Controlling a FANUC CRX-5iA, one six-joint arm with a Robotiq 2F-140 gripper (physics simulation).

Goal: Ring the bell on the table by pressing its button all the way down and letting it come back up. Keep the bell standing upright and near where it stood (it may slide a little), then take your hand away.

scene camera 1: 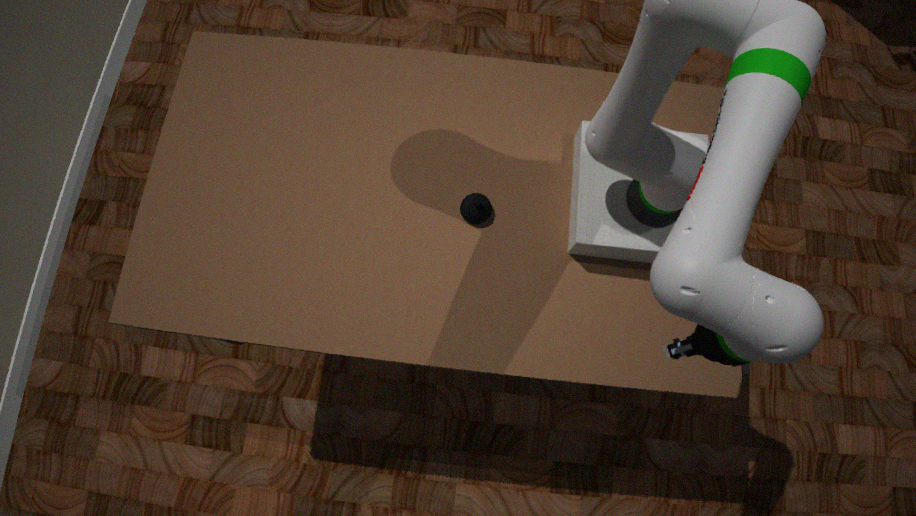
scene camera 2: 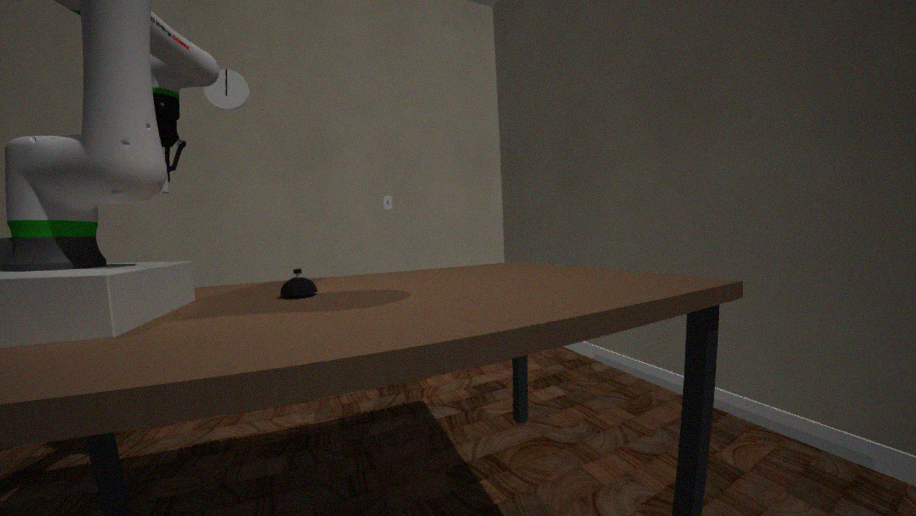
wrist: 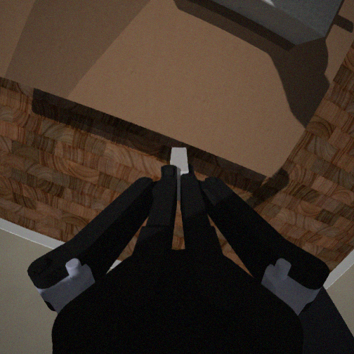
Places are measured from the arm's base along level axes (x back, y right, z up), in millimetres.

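Pixels of known places: gripper, fingertip midpoint: (scene camera 1: 667, 351) (scene camera 2: 165, 192); arm's base at its link origin: (scene camera 1: 654, 200) (scene camera 2: 58, 268).
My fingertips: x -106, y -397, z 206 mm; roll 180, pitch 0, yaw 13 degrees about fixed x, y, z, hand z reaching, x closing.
Note:
Ahead of a thing's pixels: the offset from my fingertips to its top centre. Level surfaces: height alone.
The bell @[dx -345, dy +423, dz -245 mm] (scene camera 1: 476, 208) (scene camera 2: 298, 287) is a small black dome. It stands upright on the brown table @[dz -311 mm] (scene camera 1: 269, 192) (scene camera 2: 448, 314), left of the robot's base in the first scene view. Its button @[dx -345, dy +423, dz -245 mm] (scene camera 2: 297, 271) stands up above the dome on a thin stem. My gripper (scene camera 1: 669, 350) (scene camera 2: 166, 188) (wrist: 178, 158) is shut with nothing between its fingers. It is high above the table's near right corner in the first scene view, far from the bell and touching nothing. The bell does not show in the wrist view.
The white base block (scene camera 1: 592, 221) (scene camera 2: 57, 307) carries the arm on the table, to the right of the bell in the first scene view. The arm's shadow lies across the table around the bell. A wall clock (scene camera 2: 233, 96) hangs on the wall behind.

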